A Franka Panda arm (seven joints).
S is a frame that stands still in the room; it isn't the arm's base.
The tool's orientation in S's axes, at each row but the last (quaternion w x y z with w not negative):
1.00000, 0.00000, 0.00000, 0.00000
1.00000, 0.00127, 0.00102, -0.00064
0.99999, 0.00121, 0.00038, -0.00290
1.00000, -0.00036, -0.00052, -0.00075
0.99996, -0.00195, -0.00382, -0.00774
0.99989, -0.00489, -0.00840, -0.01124
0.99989, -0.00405, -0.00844, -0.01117
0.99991, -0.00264, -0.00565, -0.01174
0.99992, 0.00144, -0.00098, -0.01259
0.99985, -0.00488, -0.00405, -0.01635
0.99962, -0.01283, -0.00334, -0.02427
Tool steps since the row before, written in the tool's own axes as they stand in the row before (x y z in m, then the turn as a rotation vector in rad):
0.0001, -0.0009, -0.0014, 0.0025, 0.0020, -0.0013
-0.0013, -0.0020, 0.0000, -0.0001, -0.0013, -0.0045
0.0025, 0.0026, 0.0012, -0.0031, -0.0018, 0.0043
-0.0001, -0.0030, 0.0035, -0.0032, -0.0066, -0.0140
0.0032, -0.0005, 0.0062, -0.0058, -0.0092, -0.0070
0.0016, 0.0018, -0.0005, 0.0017, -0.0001, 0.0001
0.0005, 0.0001, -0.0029, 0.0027, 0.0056, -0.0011
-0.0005, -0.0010, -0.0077, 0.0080, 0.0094, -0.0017
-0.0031, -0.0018, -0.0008, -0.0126, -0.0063, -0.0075
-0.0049, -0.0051, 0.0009, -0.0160, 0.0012, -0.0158
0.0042, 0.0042, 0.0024, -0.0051, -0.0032, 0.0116
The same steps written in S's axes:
0.0001, -0.0009, -0.0014, 0.0025, 0.0020, -0.0013
-0.0013, -0.0020, 0.0000, -0.0001, -0.0013, -0.0045
0.0025, 0.0026, 0.0012, -0.0031, -0.0018, 0.0043
-0.0001, -0.0030, 0.0035, -0.0032, -0.0066, -0.0140
0.0031, -0.0005, 0.0062, -0.0059, -0.0091, -0.0070
0.0016, 0.0018, -0.0005, 0.0017, -0.0001, 0.0001
0.0006, 0.0001, -0.0029, 0.0028, 0.0055, -0.0011
-0.0004, -0.0010, -0.0077, 0.0082, 0.0092, -0.0017
-0.0031, -0.0017, -0.0008, -0.0127, -0.0060, -0.0075
-0.0051, -0.0049, 0.0009, -0.0158, 0.0016, -0.0159
0.0044, 0.0041, 0.0023, -0.0053, -0.0026, 0.0116

